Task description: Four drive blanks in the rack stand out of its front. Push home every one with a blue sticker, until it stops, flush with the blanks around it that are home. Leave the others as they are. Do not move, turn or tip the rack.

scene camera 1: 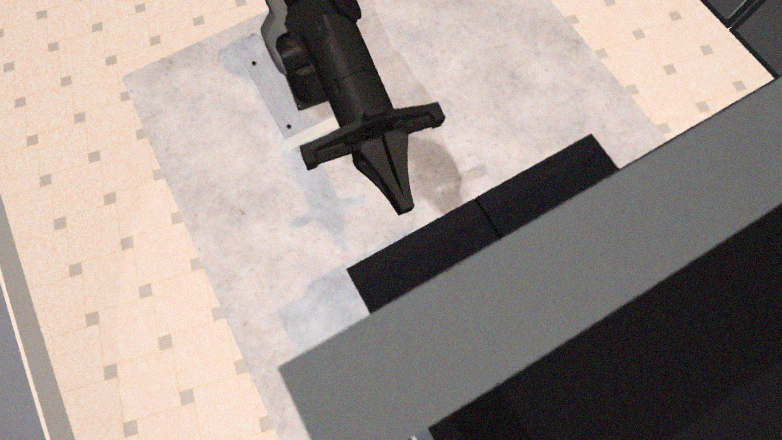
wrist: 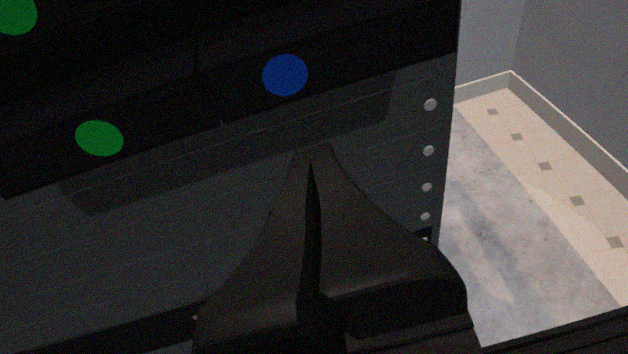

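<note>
The rack shows its grey top in scene camera 1; two dark blanks stand out side by side from its front there, their stickers hidden. In the wrist view a blank with a blue sticker stands out near the rack's right edge. A blank with a green sticker stands out to its left, with shadow below both. Another green sticker shows at the upper left. My gripper is shut and empty. Its tips are below the blue sticker in the wrist view; contact is not visible.
A column of round light spots runs down the rack's right edge. Grey walls and tiled floor lie beyond it. A pale plate lies beside the arm on the marbled surface. Dark furniture shows at the upper right.
</note>
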